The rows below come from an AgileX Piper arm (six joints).
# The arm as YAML. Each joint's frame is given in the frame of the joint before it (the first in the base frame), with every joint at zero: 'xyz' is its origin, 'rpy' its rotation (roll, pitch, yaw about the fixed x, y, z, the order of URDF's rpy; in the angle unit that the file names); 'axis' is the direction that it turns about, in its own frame. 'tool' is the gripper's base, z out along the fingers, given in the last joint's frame.
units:
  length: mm
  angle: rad
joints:
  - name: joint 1
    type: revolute
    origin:
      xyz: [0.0, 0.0, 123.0]
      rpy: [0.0, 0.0, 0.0]
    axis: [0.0, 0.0, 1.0]
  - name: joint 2
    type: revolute
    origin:
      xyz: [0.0, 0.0, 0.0]
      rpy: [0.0, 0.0, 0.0]
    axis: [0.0, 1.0, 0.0]
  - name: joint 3
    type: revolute
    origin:
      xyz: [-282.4, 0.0, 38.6]
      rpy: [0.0, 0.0, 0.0]
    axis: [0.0, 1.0, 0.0]
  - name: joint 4
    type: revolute
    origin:
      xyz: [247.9, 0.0, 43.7]
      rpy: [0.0, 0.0, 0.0]
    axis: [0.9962, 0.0, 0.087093]
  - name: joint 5
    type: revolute
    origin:
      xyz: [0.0, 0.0, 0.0]
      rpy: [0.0, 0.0, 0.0]
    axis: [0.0, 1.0, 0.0]
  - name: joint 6
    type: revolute
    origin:
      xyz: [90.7, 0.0, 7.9]
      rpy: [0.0, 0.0, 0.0]
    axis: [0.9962, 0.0, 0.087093]
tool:
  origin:
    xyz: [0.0, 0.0, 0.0]
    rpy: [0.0, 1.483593, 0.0]
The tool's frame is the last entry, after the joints.
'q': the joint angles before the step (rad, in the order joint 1, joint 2, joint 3, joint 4, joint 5, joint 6). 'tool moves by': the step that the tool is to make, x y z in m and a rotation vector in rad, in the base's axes. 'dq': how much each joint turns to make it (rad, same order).
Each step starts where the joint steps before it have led.
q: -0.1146 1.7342 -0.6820 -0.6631 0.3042 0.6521
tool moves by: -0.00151 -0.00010 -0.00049 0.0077 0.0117 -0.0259
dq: 0.0000 0.0000 0.0000 0.0248 0.0158 0.0001
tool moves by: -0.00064 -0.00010 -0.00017 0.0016 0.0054 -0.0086
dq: 0.0000 -0.0001 0.0000 0.0077 0.0069 0.0000
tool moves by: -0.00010 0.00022 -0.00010 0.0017 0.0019 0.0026
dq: 0.0000 0.0001 0.0000 0.0086 0.0001 -0.0105
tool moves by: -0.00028 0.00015 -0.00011 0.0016 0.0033 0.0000
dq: 0.0001 0.0000 0.0000 0.0090 0.0023 -0.0087
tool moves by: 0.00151 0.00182 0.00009 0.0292 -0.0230 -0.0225
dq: -0.0001 0.0000 0.0000 0.0367 -0.0235 -0.0002
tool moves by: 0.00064 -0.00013 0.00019 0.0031 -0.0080 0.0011
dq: -0.0017 -0.0001 0.0000 0.0000 -0.0090 0.0000
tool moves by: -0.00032 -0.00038 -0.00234 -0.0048 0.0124 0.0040
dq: -0.0001 0.0085 0.0000 -0.0086 0.0043 0.0018
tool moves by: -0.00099 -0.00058 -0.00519 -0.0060 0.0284 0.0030
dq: 0.0000 0.0184 0.0000 -0.0075 0.0109 -0.0001
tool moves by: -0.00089 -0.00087 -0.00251 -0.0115 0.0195 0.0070
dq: 0.0000 0.0091 0.0000 -0.0172 0.0118 0.0041
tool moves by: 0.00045 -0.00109 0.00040 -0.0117 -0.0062 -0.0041
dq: 0.0000 0.0000 0.0000 -0.0429 0.0007 0.0428
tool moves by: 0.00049 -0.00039 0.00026 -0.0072 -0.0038 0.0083
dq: 0.0001 -0.0001 0.0000 -0.0218 -0.0029 0.0118
